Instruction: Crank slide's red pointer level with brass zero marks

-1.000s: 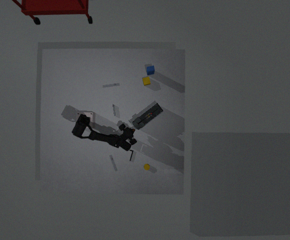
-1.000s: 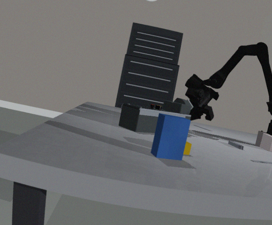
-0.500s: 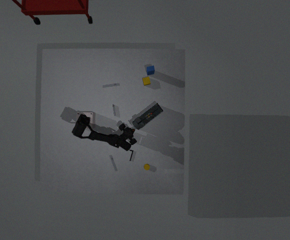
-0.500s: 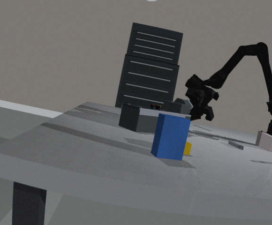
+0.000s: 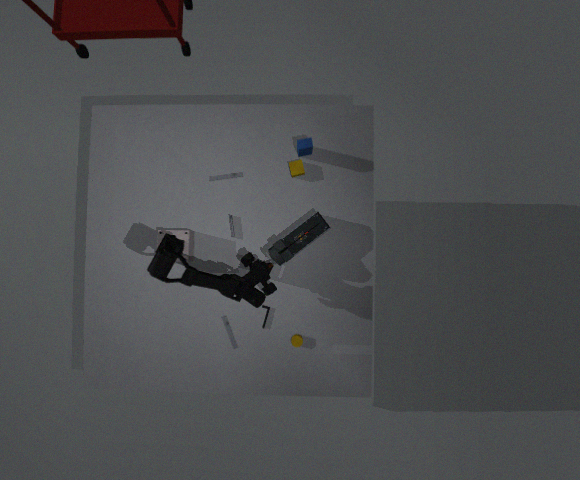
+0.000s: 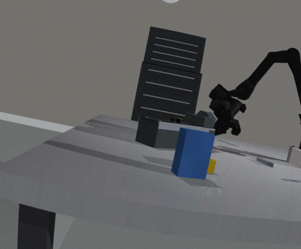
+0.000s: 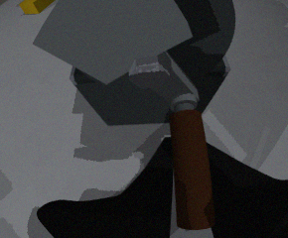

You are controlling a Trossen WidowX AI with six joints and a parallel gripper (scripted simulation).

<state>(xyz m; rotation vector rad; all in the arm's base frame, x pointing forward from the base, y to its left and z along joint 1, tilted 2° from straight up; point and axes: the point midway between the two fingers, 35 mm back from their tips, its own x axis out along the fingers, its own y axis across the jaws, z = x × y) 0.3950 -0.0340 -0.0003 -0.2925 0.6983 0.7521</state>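
Right now the brown crank handle is 30 mm above my gripper tip, 10 mm to the right of it and 10 mm behind it. Round my gripper tip: red pointer 150 mm to the left, 120 mm ahead, 50 mm above; then black hex key 210 mm to the right, 30 mm below; then yellow block 430 mm to the left, 40 mm ahead, 20 mm below.
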